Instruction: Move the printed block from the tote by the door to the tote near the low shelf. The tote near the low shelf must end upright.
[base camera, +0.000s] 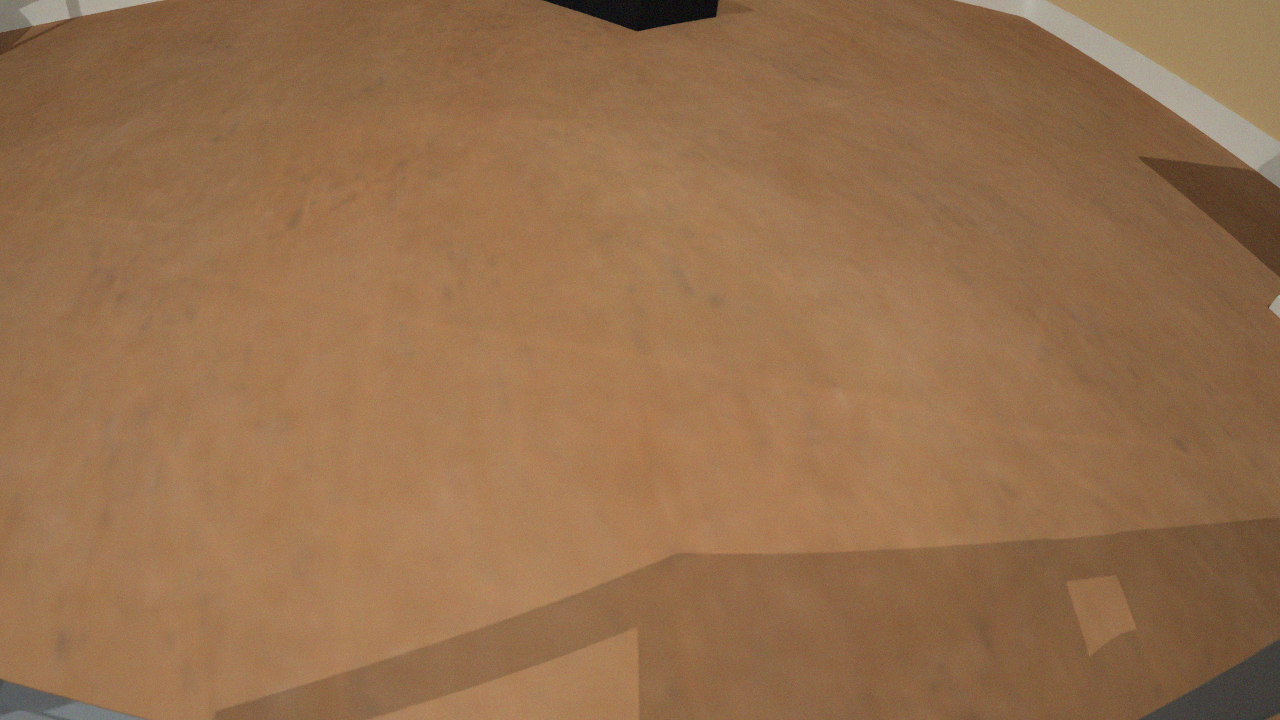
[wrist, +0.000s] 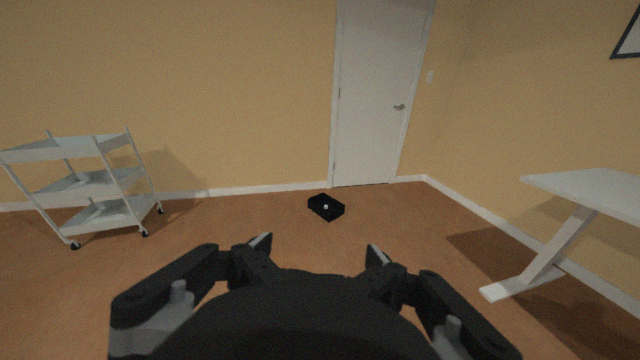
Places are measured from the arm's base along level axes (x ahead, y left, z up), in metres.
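Pixels of known places: gripper, fingertip midpoint: (wrist: 318, 249).
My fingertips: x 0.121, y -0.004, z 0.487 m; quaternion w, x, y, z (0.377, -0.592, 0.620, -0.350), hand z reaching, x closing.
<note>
Ahead of a thing's pixels: the offset from my fingertips to its middle. Level surfaces: height alone.
A black tote @(dx +1.244, dy -0.001, dz -0.833 m) (base camera: 648, 10) (wrist: 320, 212) stands on the floor in front of the door, ahead of the robot. A small whitish block @(dx +1.280, dy -0.001, dz -0.865 m) (wrist: 326, 206) shows inside it in the wrist view. In the base camera view part of the tote shows at the top edge. My gripper (wrist: 318, 249) is open, with nothing between its fingers, and is well short of the tote. The tote near the low shelf does not show in either view.
A white three-tier cart (wrist: 95, 227) stands at the left by the wall. The white door (wrist: 375, 100) is behind the tote. A white table @(dz -0.163 m) (wrist: 590, 187) stands at the right, its foot (wrist: 500, 290) reaching over the floor.
</note>
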